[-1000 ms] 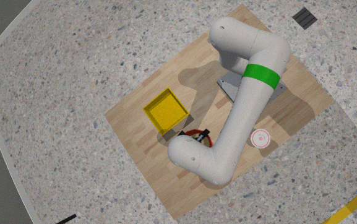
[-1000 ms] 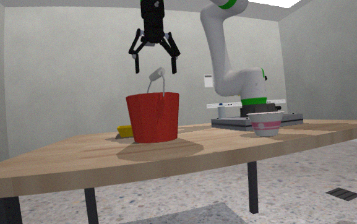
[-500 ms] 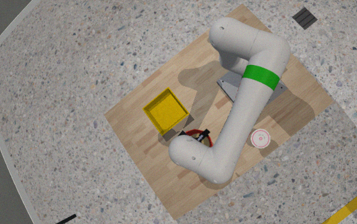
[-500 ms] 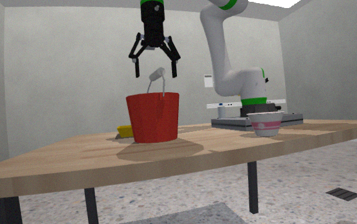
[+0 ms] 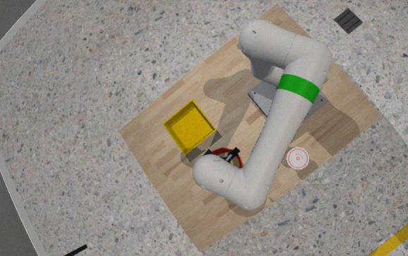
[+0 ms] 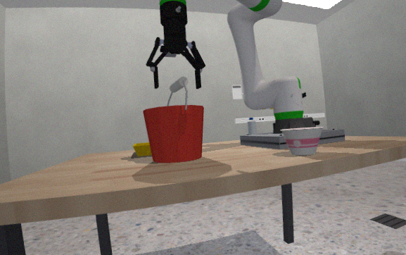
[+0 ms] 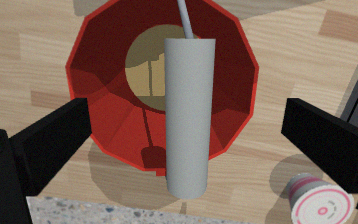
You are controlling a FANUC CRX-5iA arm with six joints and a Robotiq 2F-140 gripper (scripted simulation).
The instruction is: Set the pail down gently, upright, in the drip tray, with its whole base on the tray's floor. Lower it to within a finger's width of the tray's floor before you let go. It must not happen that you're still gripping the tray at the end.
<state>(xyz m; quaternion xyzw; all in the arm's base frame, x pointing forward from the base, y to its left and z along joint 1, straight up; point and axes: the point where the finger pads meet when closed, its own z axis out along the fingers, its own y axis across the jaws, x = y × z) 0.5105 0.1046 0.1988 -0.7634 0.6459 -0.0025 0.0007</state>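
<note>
Now: hand 10 mm short of the pail handle and 30 mm above it. Round my hand: red pail (10 mm ahead, 100 mm below); yellow drip tray (60 mm ahead, 300 mm to the right, 230 mm below).
</note>
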